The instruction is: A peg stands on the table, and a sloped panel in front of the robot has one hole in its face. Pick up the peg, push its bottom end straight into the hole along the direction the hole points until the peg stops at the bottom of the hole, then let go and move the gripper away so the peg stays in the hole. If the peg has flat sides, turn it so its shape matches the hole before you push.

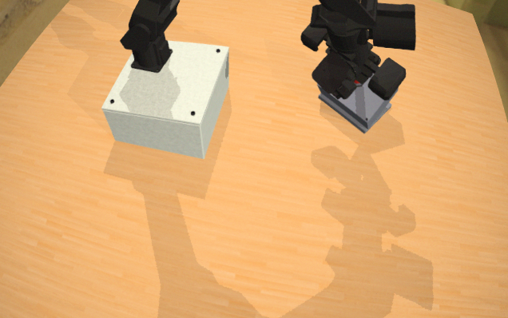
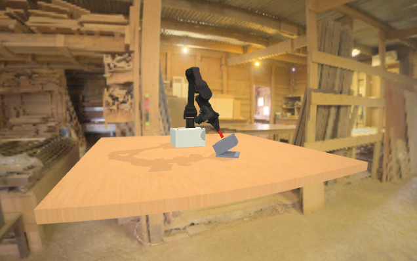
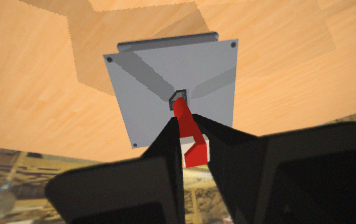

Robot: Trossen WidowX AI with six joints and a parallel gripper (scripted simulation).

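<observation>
My gripper tip is now 10 mm to the left of the red peg and 20 mm below it. The rest, counted from my gripper tip: grey foot plate (20 mm ahead, 50 mm to the left, 120 mm below); then grey sloped panel (20 mm ahead, 40 mm to the left, 70 mm below).
</observation>
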